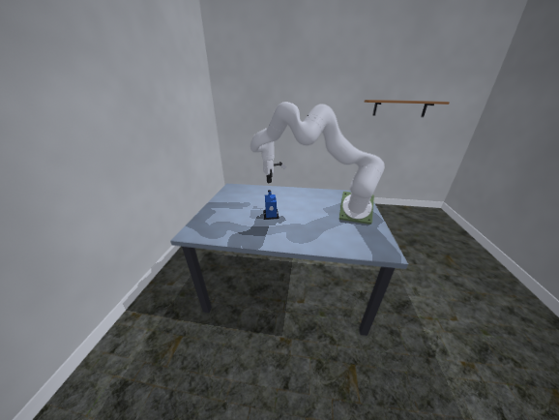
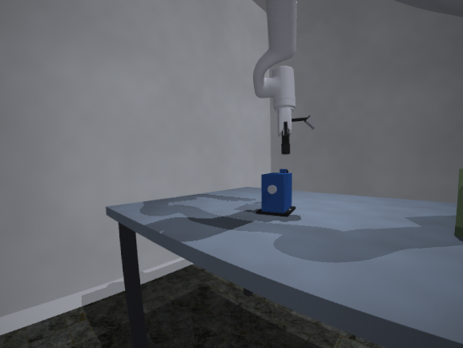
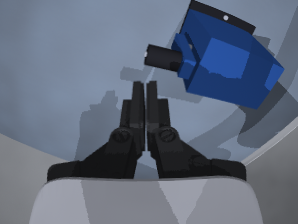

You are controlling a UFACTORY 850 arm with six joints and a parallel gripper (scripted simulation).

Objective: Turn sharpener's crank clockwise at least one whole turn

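The knob lies 20 mm to the left of my hand and 90 mm below it.
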